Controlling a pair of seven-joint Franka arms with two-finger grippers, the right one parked.
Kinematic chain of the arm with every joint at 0, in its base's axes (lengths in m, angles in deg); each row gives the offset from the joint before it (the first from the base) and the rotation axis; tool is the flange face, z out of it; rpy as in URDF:
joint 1: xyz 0 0 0.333 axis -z
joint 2: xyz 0 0 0 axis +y
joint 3: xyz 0 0 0.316 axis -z
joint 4: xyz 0.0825 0 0 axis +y
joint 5: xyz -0.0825 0 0.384 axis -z
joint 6: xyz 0 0 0 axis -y
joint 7: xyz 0.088 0 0 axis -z
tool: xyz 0 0 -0.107 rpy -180 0 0
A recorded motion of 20 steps. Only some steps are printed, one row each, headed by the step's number.
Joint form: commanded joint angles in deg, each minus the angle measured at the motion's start. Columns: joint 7, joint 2, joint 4, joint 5, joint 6, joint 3, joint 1.
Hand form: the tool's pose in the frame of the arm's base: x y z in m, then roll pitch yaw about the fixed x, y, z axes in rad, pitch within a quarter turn. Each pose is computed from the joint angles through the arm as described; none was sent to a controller.
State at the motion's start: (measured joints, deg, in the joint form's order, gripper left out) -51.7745 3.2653 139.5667 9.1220 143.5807 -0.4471 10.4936
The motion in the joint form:
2: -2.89 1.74 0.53 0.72 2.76 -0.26 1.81
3: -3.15 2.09 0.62 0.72 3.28 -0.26 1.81
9: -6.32 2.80 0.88 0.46 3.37 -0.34 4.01
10: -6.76 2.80 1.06 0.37 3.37 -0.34 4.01
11: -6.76 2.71 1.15 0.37 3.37 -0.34 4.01
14: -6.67 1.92 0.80 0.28 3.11 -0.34 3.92
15: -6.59 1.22 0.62 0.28 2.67 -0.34 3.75
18: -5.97 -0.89 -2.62 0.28 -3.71 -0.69 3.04
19: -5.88 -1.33 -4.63 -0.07 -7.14 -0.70 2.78
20: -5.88 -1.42 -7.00 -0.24 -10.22 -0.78 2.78
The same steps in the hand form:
2: 0.4778 -0.0956 0.2677 3.0734 0.0704 0.8913
3: 0.4778 -0.0953 0.2649 3.0732 0.0690 0.8966
9: 0.4715 -0.1124 0.2573 3.0924 0.0761 0.9125
10: 0.4704 -0.1121 0.2562 3.0963 0.0769 0.9191
11: 0.4699 -0.1120 0.2564 3.0963 0.0769 0.9191
14: 0.4728 -0.1121 0.2649 3.0820 0.0706 0.9164
15: 0.4742 -0.1111 0.2714 3.0743 0.0684 0.9167
18: 0.4858 -0.1070 0.3017 3.0824 0.0879 0.9139
19: 0.4916 -0.1072 0.3146 3.0957 0.0977 0.9074
20: 0.4990 -0.1092 0.3279 3.1031 0.1057 0.9015

